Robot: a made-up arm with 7 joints.
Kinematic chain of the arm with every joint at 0, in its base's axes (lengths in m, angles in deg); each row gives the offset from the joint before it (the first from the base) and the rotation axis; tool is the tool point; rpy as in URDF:
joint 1: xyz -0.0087 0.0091 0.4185 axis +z
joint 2: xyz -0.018 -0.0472 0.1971 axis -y
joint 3: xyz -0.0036 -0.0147 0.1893 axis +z
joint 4: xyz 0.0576 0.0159 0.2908 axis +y
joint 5: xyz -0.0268 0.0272 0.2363 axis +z
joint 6: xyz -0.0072 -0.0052 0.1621 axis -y
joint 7: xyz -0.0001 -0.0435 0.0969 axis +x
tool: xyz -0.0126 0.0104 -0.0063 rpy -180 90 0
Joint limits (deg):
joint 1: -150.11..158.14
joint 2: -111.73..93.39
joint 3: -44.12..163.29
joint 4: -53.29..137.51
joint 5: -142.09..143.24
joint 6: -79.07..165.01
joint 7: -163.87..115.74
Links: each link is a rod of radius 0.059 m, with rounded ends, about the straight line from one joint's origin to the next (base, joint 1, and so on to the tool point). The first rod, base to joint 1, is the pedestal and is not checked.
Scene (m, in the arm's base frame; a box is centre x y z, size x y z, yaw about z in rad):
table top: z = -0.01
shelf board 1: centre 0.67 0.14 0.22 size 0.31 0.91 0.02 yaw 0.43
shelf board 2: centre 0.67 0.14 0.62 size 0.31 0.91 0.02 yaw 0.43
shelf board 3: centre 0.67 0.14 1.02 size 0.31 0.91 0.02 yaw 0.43
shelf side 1: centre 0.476 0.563 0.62 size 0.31 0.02 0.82 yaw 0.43
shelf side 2: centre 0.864 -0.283 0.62 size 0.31 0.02 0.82 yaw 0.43
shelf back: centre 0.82 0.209 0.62 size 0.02 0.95 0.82 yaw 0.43
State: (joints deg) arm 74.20 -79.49 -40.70 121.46 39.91 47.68 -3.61
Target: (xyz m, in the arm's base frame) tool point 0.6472 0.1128 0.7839
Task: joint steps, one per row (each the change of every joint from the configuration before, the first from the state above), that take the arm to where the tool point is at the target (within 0.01 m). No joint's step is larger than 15 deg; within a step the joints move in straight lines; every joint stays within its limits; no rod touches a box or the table.
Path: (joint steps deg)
1: -1.92 11.70 7.16 2.68 13.46 -3.11 6.45
2: -1.92 11.69 7.15 2.67 13.46 -3.12 6.45
3: -1.92 11.70 7.16 2.68 13.47 -3.11 6.45
4: -1.92 11.69 7.16 2.67 13.46 -3.12 6.45
5: -1.92 11.70 7.15 2.67 13.46 -3.11 6.46
6: -1.92 11.69 7.16 2.68 13.46 -3.12 6.45
7: -7.08 2.61 -9.67 0.00 -12.97 14.19 -14.60
8: -7.07 2.61 -9.66 0.00 -12.96 14.19 -14.59
9: -7.08 2.61 -9.67 0.00 -12.97 14.18 -14.59
10: 3.06 -11.10 -5.79 -10.79 -13.92 -5.73 1.69
11: 3.07 -11.11 -5.78 -10.78 -13.93 -5.74 1.70
12: 3.06 -11.11 -5.79 -10.79 -13.92 -5.73 1.69

